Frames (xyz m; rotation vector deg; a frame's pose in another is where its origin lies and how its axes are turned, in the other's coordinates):
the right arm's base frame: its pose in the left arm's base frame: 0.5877 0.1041 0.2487 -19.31 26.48 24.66
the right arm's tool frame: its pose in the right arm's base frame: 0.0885 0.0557 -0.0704 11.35 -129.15 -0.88
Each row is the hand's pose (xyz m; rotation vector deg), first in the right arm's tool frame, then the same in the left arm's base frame.
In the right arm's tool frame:
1: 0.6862 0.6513 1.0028 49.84 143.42 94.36
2: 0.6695 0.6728 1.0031 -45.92 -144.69 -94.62
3: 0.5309 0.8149 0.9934 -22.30 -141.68 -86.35
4: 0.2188 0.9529 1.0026 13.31 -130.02 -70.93
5: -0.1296 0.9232 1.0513 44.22 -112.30 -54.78
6: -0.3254 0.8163 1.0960 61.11 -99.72 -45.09
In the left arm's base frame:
1: -0.6844 0.1293 0.6127 -55.08 63.70 98.26
2: -0.6936 0.1474 0.5945 -58.02 65.85 95.76
3: -0.7405 0.2736 0.4483 -71.39 76.18 79.47
4: -0.7719 0.3890 0.1286 -91.54 89.72 47.71
5: -0.7381 0.3434 -0.2199 -108.03 96.65 11.05
6: -0.6840 0.2330 -0.4113 -115.67 96.38 -12.89

